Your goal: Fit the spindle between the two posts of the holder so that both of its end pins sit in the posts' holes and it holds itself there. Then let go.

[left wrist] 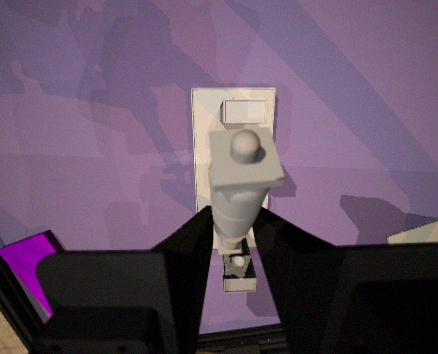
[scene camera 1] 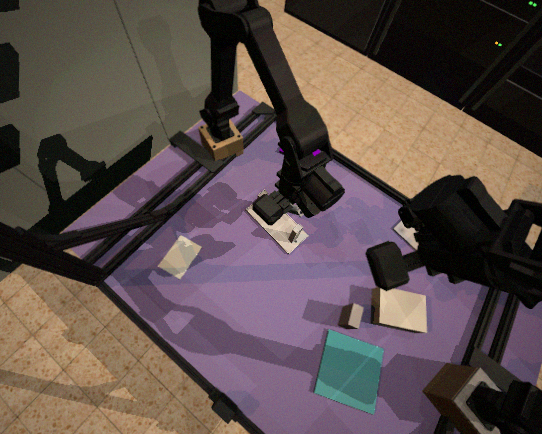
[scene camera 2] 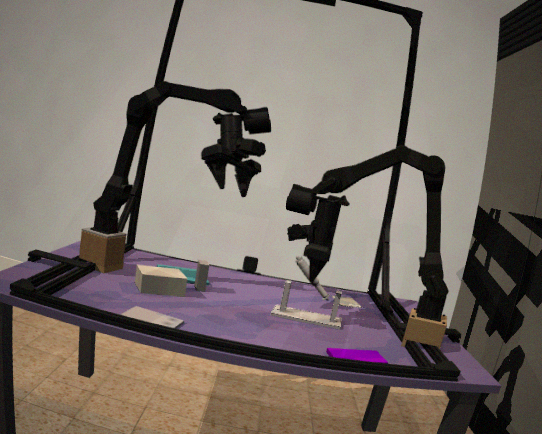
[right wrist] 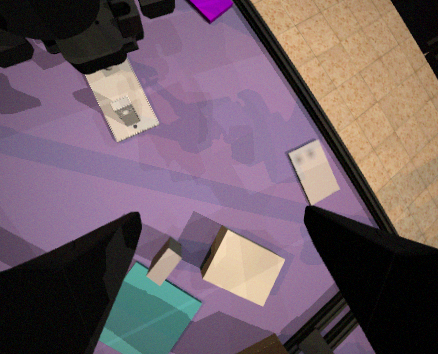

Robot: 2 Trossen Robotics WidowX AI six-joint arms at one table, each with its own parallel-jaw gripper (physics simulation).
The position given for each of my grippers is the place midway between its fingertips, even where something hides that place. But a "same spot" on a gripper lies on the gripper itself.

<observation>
My left gripper shows in the left wrist view [232,212], in scene camera 1, in scene camera 2 [311,280] and in the right wrist view. My right gripper shows in scene camera 1 [400,243], in scene camera 2 and in the right wrist view; in the left wrist view it is out of frame. The same spot on my left gripper: [right wrist: 50,45] is [scene camera 1: 283,210]. The same spot on my right gripper: [scene camera 2: 217,164] is [right wrist: 411,328].
</observation>
